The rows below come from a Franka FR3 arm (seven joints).
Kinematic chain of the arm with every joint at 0, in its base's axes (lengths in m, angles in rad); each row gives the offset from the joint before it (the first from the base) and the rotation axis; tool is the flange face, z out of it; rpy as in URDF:
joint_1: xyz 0 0 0.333 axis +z
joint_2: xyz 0 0 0 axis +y
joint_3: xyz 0 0 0.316 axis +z
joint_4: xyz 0.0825 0 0 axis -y
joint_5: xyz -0.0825 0 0.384 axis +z
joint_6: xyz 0 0 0 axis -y
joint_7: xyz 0.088 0 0 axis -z
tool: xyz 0 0 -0.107 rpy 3.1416 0 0
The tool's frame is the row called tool.
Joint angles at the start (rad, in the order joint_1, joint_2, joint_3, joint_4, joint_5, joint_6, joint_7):
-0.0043, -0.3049, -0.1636, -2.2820, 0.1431, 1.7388, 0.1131
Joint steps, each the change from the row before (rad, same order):
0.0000, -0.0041, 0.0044, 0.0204, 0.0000, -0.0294, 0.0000
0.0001, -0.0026, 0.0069, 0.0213, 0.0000, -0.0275, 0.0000
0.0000, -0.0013, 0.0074, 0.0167, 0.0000, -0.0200, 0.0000
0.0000, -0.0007, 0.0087, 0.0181, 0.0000, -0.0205, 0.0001
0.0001, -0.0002, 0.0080, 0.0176, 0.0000, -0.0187, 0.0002
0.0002, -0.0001, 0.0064, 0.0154, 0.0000, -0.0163, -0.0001
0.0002, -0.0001, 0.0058, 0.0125, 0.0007, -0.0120, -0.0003
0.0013, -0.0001, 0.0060, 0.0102, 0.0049, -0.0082, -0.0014
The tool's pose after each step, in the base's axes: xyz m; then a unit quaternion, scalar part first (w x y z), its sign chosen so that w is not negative. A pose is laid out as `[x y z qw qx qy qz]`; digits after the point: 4 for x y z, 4 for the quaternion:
[0.4259 -0.0600 0.4674 0.0955 -0.9769 0.1480 0.1212]
[0.4265 -0.0570 0.4765 0.0948 -0.9775 0.1429 0.1231]
[0.4272 -0.0537 0.4835 0.0936 -0.9781 0.1382 0.1242]
[0.4281 -0.0498 0.4909 0.0921 -0.9788 0.1330 0.1253]
[0.4290 -0.0462 0.4980 0.0907 -0.9795 0.1282 0.1259]
[0.4296 -0.0433 0.5041 0.0895 -0.9801 0.1240 0.1264]
[0.4303 -0.0405 0.5092 0.0888 -0.9807 0.1204 0.1262]
[0.4311 -0.0367 0.5135 0.0900 -0.9812 0.1161 0.1253]

